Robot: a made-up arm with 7 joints.
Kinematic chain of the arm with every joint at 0, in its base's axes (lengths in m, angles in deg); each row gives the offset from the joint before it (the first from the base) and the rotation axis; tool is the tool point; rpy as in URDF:
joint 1: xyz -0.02 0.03 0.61 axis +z
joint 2: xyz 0.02 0.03 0 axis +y
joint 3: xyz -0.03 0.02 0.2 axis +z
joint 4: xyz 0.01 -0.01 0 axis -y
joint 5: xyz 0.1 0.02 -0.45 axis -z
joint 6: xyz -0.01 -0.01 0 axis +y
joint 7: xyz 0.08 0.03 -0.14 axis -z
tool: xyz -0.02 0 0.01 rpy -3.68 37.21 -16.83
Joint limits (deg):
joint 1: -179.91..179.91
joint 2: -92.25..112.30
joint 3: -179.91..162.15
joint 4: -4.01..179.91
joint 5: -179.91..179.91
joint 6: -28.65..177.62
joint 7: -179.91..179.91
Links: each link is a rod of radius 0.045 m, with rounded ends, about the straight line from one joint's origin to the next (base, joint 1, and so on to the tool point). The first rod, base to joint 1, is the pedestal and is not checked.
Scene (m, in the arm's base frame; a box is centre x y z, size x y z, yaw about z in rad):
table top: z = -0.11
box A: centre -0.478 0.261 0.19 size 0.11 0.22 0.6 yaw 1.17
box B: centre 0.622 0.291 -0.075 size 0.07 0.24 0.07 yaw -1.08
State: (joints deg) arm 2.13 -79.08 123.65 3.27 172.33 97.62 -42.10
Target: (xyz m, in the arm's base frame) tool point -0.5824 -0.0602 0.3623
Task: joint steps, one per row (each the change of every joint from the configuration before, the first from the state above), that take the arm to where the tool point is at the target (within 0.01 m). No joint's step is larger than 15 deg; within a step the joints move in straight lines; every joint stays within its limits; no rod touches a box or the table.
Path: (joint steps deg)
1: 6.48 4.70 9.70 5.39 -10.41 3.04 2.81
2: 6.48 4.70 9.69 5.40 -10.41 3.03 2.80
3: 6.47 4.70 9.70 5.39 -10.41 3.04 2.81
4: 7.53 3.36 4.70 13.82 14.28 11.35 4.36
5: 7.54 3.35 4.71 13.82 14.27 11.35 4.37
6: 2.44 4.40 -4.99 4.39 -0.40 -9.99 -6.05
7: 2.45 4.40 -4.98 4.39 -0.41 -9.98 -6.05
8: 2.45 4.40 -4.99 4.39 -0.40 -9.98 -6.05

